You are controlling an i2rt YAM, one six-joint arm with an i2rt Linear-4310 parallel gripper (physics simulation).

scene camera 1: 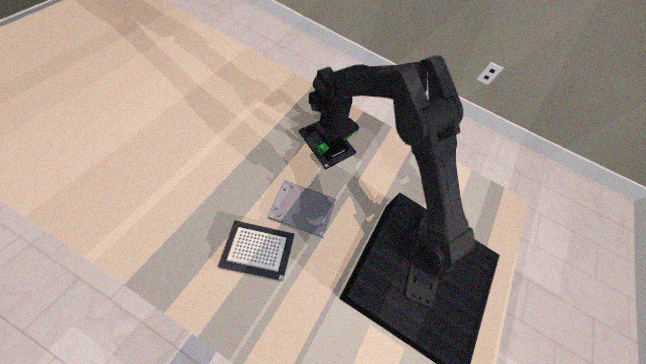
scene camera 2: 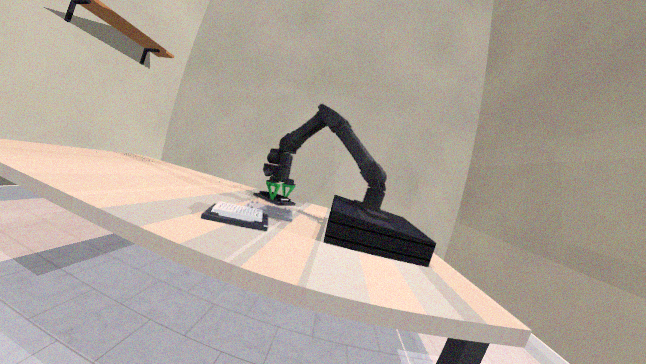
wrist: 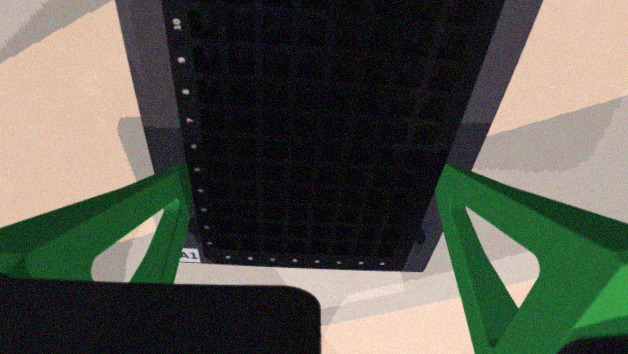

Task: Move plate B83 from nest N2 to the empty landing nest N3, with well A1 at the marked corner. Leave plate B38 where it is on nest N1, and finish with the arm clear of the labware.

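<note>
The black plate [scene camera 1: 340,149] [wrist: 310,100], taken as B83, lies level in the dark nest [scene camera 1: 313,149] [wrist: 145,75] at the back. In the wrist view the nest's A1 label [wrist: 189,255] is beside the plate's corner where its column numbers start. My gripper [scene camera 1: 338,141] [scene camera 2: 279,197] [wrist: 314,177] is open, its green fingers low on either side of the plate, their tips very near its long sides. The white plate [scene camera 1: 257,248] [scene camera 2: 237,212], taken as B38, sits in a dark nest [scene camera 1: 288,247] [scene camera 2: 235,223]. The grey nest with pins [scene camera 1: 310,215] [scene camera 2: 280,213] between them is empty.
The arm's black base box [scene camera 1: 375,270] [scene camera 2: 380,240] stands on the table to the right of the nests. The forearm reaches over the back nest from above. A wall shelf [scene camera 2: 122,26] hangs far off at the upper left in scene camera 2.
</note>
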